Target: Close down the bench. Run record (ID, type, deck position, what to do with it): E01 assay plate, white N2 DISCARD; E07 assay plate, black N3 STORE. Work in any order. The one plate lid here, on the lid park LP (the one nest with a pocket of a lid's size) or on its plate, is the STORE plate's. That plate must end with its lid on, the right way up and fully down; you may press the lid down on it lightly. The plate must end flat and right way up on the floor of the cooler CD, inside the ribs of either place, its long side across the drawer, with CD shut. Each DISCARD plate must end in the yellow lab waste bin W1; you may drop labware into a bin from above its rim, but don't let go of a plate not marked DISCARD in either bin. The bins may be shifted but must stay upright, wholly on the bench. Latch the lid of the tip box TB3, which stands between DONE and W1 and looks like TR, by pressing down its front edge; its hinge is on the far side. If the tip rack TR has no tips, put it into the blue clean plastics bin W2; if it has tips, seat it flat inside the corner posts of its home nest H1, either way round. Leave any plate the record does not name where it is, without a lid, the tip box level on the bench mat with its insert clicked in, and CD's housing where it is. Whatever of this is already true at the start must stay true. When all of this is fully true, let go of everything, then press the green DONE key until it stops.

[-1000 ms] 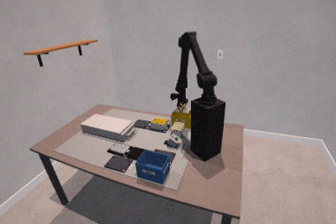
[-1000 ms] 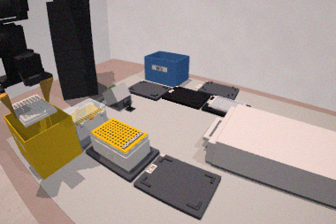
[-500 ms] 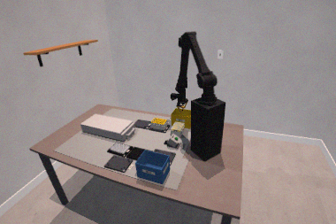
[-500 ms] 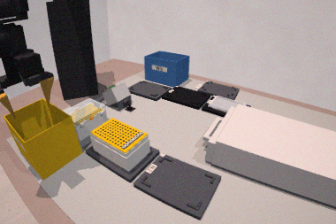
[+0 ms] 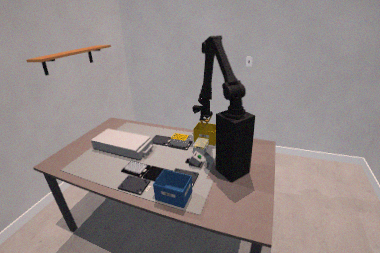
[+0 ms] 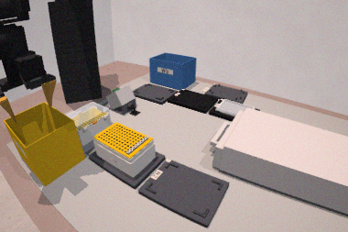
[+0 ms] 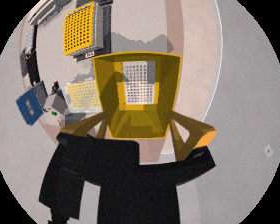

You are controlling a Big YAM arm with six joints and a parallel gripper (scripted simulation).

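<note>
The tip rack TR lies 15 cm ahead of my hand, 15 cm to the left of it and 9 cm below it. Also, from my hand: DONE key block (9 cm behind, 31 cm to the left, 9 cm below); then dark lid park nest (8 cm behind, 48 cm to the left, 14 cm below); then yellow bin W1 (11 cm below).
</note>
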